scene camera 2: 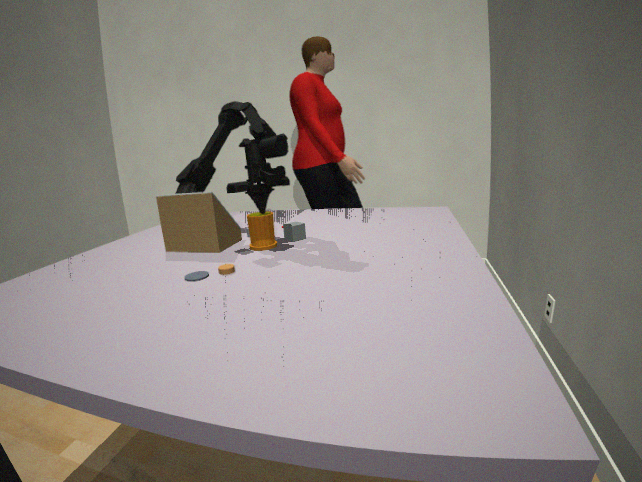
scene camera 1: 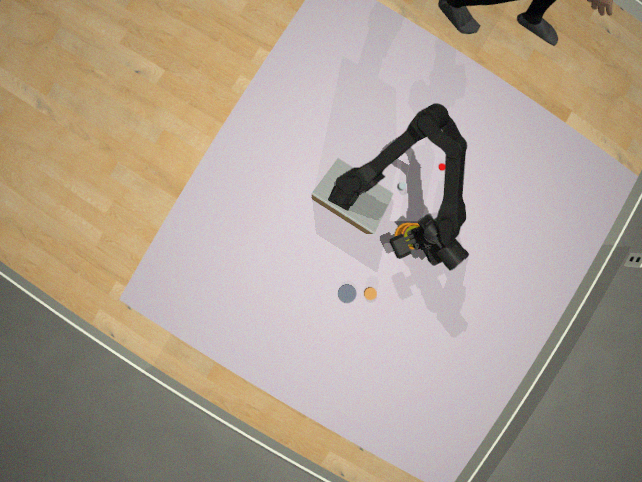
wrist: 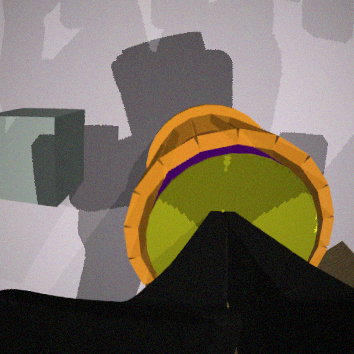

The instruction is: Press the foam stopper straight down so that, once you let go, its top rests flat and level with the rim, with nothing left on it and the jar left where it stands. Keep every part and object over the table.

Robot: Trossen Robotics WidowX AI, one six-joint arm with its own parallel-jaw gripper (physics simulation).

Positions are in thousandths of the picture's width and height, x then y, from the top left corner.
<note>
In view: my gripper (scene camera 2: 409,443) and an orange jar (scene camera 2: 407,470).
My gripper also shows in scene camera 1 (scene camera 1: 650,493) and in the wrist view (wrist: 623,631).
</note>
